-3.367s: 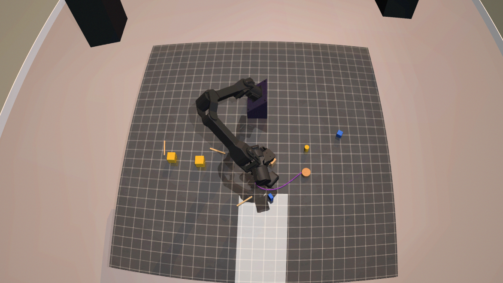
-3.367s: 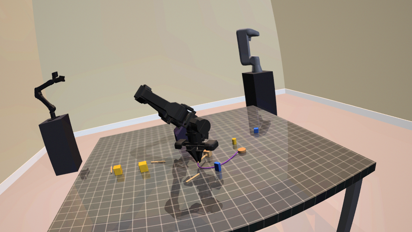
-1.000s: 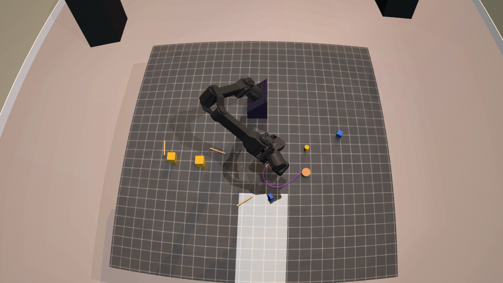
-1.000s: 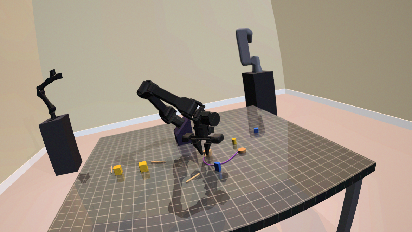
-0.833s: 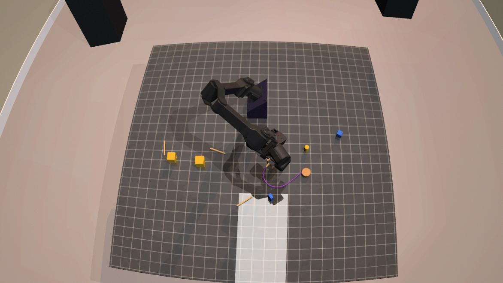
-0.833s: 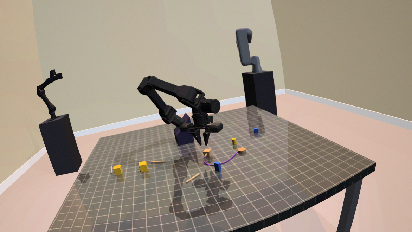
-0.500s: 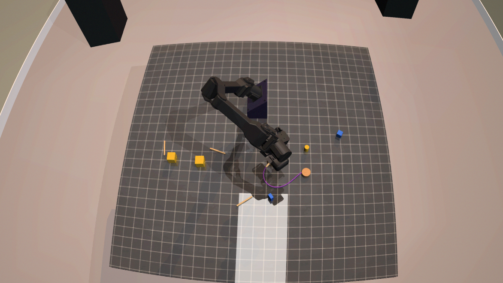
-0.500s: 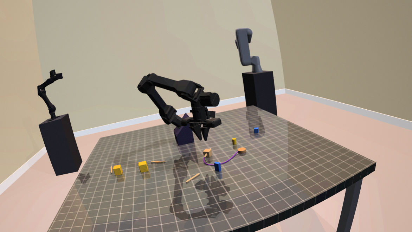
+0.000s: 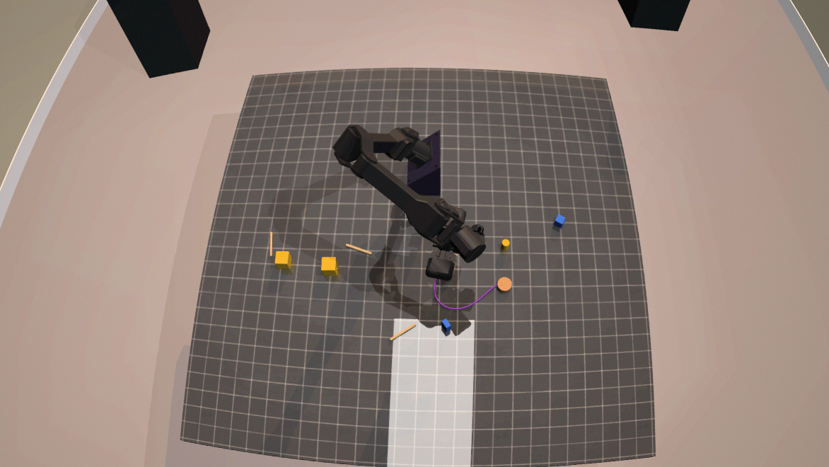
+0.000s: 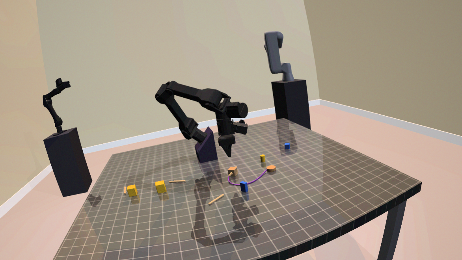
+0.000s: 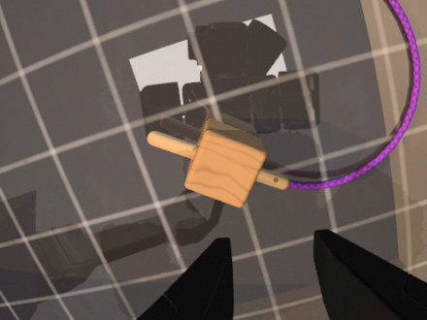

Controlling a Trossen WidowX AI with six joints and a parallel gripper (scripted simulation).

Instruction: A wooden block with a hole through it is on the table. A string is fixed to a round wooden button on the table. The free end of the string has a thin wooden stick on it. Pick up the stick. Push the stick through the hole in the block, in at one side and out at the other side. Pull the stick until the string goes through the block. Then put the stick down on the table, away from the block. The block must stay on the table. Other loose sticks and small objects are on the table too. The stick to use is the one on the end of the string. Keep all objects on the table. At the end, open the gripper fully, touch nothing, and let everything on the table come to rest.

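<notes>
The wooden block is 8 cm below my gripper tip, 1 cm to the left of it and 1 cm behind it. The rest, counted from my gripper tip: thin stick (8 cm below); then round wooden button (16 cm to the left, 9 cm below, 5 cm ahead); then blue block (16 cm ahead, 7 cm below, 1 cm to the right).
</notes>
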